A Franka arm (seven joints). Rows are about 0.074 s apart.
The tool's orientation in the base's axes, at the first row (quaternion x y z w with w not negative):
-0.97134, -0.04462, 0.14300, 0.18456
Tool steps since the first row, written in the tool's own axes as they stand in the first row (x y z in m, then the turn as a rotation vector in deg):
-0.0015, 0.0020, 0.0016, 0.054, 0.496, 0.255
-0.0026, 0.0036, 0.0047, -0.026, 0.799, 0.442
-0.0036, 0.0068, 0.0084, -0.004, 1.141, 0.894
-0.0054, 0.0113, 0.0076, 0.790, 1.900, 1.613
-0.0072, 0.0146, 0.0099, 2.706, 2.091, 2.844
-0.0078, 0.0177, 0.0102, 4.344, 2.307, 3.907
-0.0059, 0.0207, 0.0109, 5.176, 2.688, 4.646
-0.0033, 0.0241, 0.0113, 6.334, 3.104, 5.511
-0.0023, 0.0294, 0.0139, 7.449, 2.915, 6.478
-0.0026, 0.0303, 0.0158, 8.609, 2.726, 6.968
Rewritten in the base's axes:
-0.0018, -0.0015, -0.0018, -0.007, -0.365, -0.425
-0.0037, -0.0021, -0.0048, -0.128, -0.592, -0.684
-0.0057, -0.0039, -0.0091, -0.228, -0.750, -1.219
-0.0070, -0.0086, -0.0096, 0.344, -1.095, -2.349
-0.0093, -0.0111, -0.0124, 1.819, -0.579, -4.017
-0.0099, -0.0140, -0.0136, 3.078, -0.184, -5.473
-0.0081, -0.0163, -0.0159, 3.668, -0.166, -6.490
-0.0057, -0.0189, -0.0182, 4.533, -0.091, -7.718
-0.0053, -0.0228, -0.0227, 5.307, 0.574, -8.801
-0.0061, -0.0230, -0.0246, 6.265, 1.081, -9.470

